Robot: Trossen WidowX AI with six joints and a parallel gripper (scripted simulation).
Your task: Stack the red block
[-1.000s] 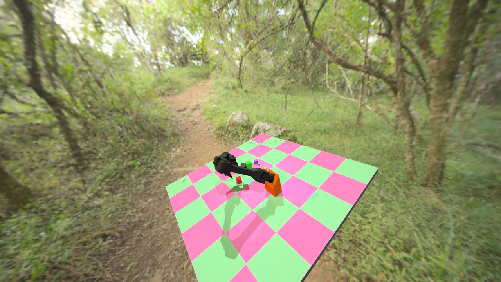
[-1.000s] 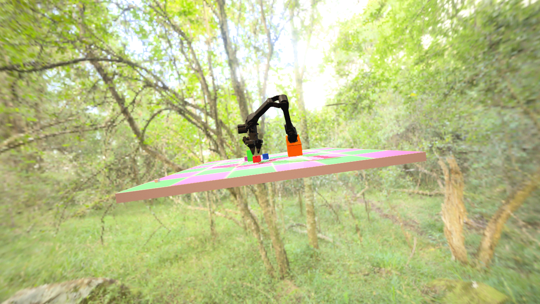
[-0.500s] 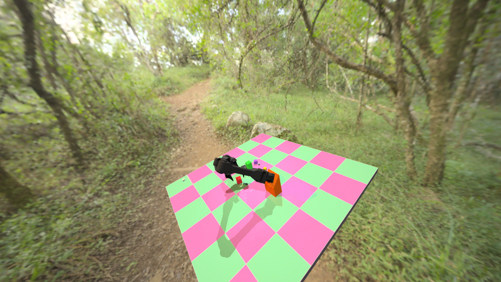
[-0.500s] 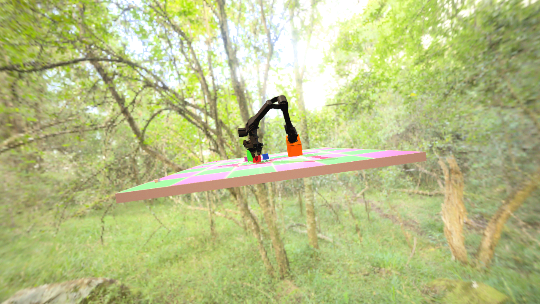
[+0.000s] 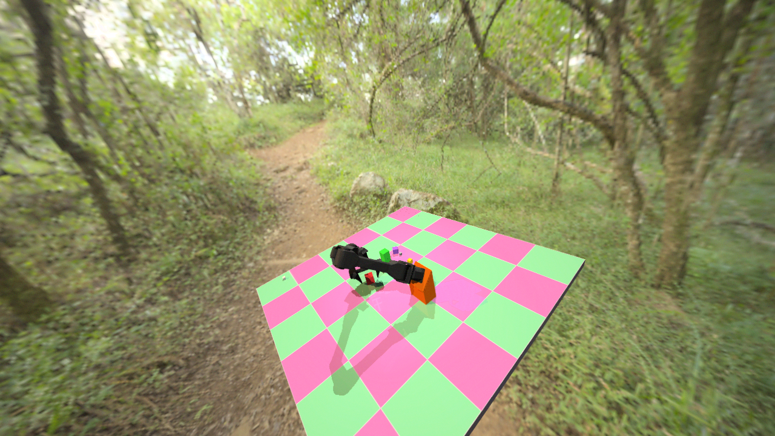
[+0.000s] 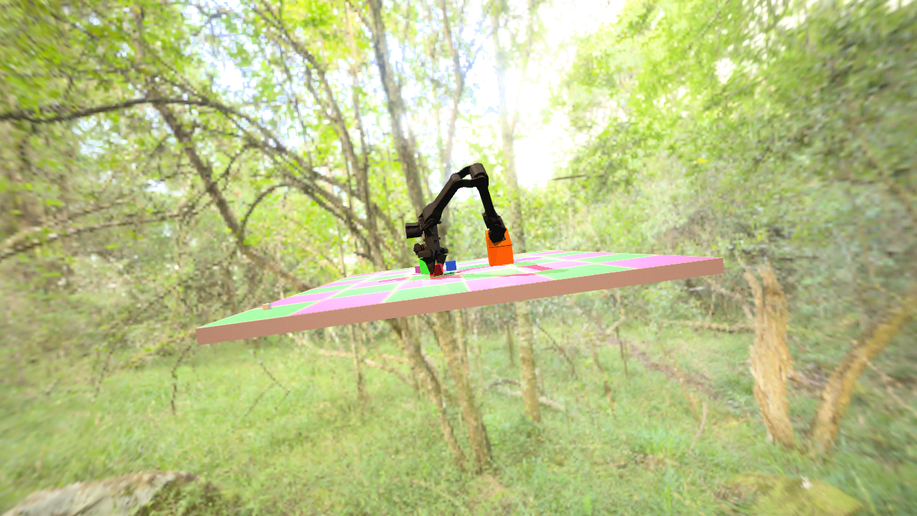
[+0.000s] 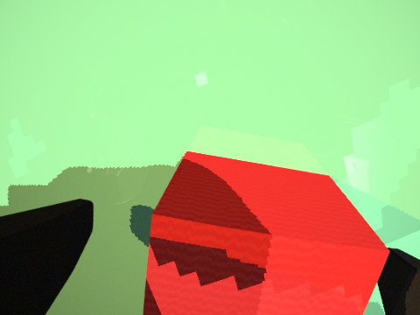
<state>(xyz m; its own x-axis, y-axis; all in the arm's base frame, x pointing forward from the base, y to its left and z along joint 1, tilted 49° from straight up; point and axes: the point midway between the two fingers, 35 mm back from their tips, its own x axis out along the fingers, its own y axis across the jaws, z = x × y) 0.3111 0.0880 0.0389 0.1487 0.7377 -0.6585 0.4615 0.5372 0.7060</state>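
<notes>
My gripper tip is now 60 mm short of the small purple block, 270 mm to the left of it and 10 mm below it. From my gripper tip the other things lie so: blue block (80 mm behind, 150 mm to the right, 10 mm above); then red block (10 mm above).
</notes>
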